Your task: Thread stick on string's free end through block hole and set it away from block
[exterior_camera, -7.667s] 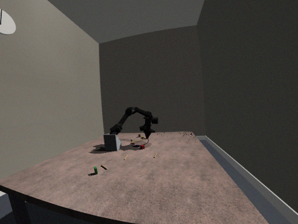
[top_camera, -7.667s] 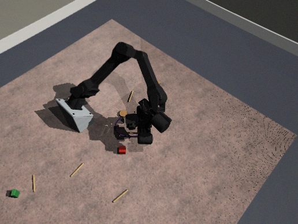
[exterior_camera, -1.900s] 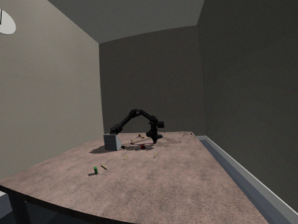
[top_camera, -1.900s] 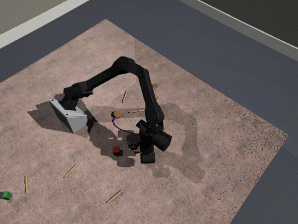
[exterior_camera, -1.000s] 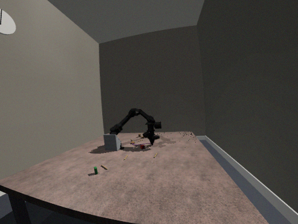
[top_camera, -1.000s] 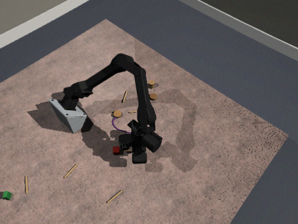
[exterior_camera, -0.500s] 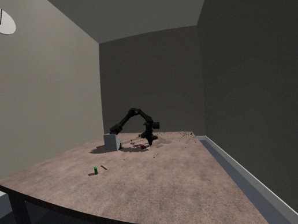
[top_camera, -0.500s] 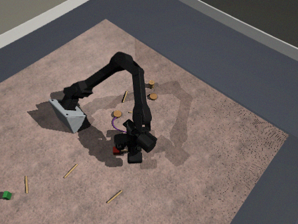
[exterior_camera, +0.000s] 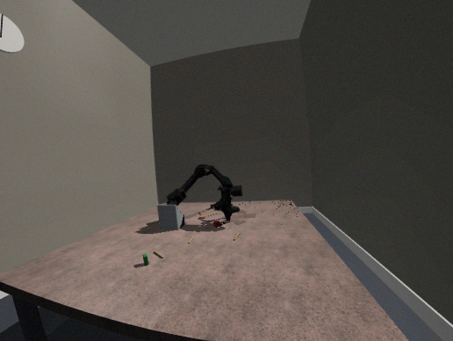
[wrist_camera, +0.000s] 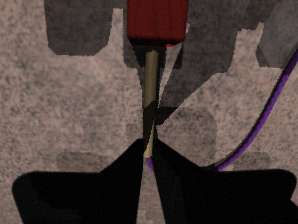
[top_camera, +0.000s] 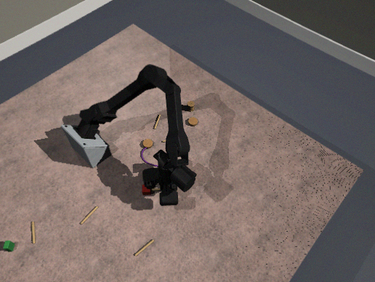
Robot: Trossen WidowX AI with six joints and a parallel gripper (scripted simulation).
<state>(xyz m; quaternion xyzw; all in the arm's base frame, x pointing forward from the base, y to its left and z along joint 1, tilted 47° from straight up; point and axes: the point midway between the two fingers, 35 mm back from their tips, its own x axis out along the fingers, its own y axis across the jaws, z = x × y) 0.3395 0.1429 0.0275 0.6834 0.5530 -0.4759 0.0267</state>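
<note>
Right now my gripper tip is 60 mm to the left of the small red block and 50 mm past it. Round my gripper tip: thin wooden stick: 10 mm to the right, 10 mm behind; wooden cylinder: 320 mm to the left, 240 mm behind; round wooden button: 210 mm behind, 60 mm to the left, 10 mm below.
</note>
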